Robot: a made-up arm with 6 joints.
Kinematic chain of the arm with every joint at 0, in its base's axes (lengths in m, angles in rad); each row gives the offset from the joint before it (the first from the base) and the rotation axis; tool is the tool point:
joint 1: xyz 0 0 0.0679 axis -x
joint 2: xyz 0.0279 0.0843 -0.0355 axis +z
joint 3: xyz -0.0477 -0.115 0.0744 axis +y
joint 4: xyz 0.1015 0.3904 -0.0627 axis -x
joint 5: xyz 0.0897 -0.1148 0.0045 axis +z
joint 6: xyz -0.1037 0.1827 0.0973 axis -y
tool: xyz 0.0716 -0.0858 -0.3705
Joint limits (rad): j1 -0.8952..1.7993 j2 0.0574..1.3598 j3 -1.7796..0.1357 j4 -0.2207..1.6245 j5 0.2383..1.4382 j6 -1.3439..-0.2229
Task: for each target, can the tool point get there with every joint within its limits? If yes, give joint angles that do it. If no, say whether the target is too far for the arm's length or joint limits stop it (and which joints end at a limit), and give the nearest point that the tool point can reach.
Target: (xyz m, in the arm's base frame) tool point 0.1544 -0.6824 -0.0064
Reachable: no: joint limits stop it (at a limit: joint 1, joint 2, joint 4, joint 5) | nearest point 0.0742 -0.3722 -0.0404 | short by 0.322 m
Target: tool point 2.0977 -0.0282 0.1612
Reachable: no: too far | nearest point 0.3681 0.0444 0.1977 | short by 1.732 m
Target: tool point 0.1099 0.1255 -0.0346
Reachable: yes | joints 0.0013 0.1598 -1.6285 0.6513 0.4131 -0.8299
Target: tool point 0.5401 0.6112 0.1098
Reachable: no: joint limits stop it (at a limit: joint 2, joint 4, joint 5, joint 6) | nearest point 0.2999 0.4064 0.0958 | short by 0.316 m
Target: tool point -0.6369 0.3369 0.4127
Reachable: no: joint limits stop it (at a limit: joint 2, joint 4, joint 5, joint 6) | nearest point -0.4851 0.2657 0.3398 | short by 0.183 m
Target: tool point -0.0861 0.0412 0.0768
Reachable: yes | joints 0.3178 0.2377 -0.8547 1.2556 0.6752 -0.5801
